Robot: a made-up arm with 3 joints. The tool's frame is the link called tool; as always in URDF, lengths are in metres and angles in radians. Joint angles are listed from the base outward.
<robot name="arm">
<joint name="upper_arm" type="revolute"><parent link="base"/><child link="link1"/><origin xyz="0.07 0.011 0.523"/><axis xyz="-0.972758 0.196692 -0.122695"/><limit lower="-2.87" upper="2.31"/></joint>
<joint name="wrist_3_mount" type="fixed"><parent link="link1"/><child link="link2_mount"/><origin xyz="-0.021 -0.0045 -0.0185"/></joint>
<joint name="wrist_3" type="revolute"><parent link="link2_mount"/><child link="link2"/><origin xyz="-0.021 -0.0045 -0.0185"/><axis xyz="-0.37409 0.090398 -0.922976"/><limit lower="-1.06" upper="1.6"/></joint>
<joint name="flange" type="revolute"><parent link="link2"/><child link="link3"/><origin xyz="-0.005 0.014 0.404"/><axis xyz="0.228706 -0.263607 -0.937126"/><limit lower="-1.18" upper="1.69"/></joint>
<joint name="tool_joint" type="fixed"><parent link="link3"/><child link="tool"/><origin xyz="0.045 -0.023 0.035" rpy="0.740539 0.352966 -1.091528"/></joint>
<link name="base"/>
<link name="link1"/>
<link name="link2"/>
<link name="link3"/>
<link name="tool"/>
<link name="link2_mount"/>
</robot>
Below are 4 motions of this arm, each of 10 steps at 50 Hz.
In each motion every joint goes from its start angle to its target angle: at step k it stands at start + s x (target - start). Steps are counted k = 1, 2, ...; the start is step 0. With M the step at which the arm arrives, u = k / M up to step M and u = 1 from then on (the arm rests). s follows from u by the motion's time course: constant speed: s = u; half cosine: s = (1 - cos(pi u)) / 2; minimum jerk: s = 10 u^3 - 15 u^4 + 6 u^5.
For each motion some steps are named. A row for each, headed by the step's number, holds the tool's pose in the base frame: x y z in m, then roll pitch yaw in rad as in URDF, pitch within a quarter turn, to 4 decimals.
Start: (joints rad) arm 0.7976 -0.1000 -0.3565
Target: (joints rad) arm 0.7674 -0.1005 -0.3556
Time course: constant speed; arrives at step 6
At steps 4, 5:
4: 0.1397 0.2724 0.8165 0.0053 -0.0868 -0.8904
5: 0.1393 0.2710 0.8179 0.0093 -0.0837 -0.8902

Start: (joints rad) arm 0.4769 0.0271 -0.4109
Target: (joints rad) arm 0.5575 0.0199 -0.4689
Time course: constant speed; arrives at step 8
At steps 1, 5, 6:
1: 0.1200 0.1971 0.8707 0.1862 0.0430 -0.9157
5: 0.1237 0.2112 0.8618 0.1380 0.0291 -0.8990
6: 0.1247 0.2146 0.8595 0.1259 0.0259 -0.8948

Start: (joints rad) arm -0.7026 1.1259 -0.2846
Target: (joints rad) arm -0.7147 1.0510 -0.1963
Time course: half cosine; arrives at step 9
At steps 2, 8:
2: 0.1291 -0.1561 0.8702 0.3766 0.6547 -1.8826
8: 0.1171 -0.1646 0.8696 0.4221 0.6817 -1.8821

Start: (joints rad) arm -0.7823 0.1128 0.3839
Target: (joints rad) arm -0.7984 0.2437 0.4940
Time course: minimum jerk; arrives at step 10
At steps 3, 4, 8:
3: 0.0159 -0.2816 0.7965 1.2767 1.0821 -1.1511
4: 0.0153 -0.2806 0.7973 1.2378 1.0917 -1.2132
8: 0.0133 -0.2763 0.8009 1.0642 1.1170 -1.4807

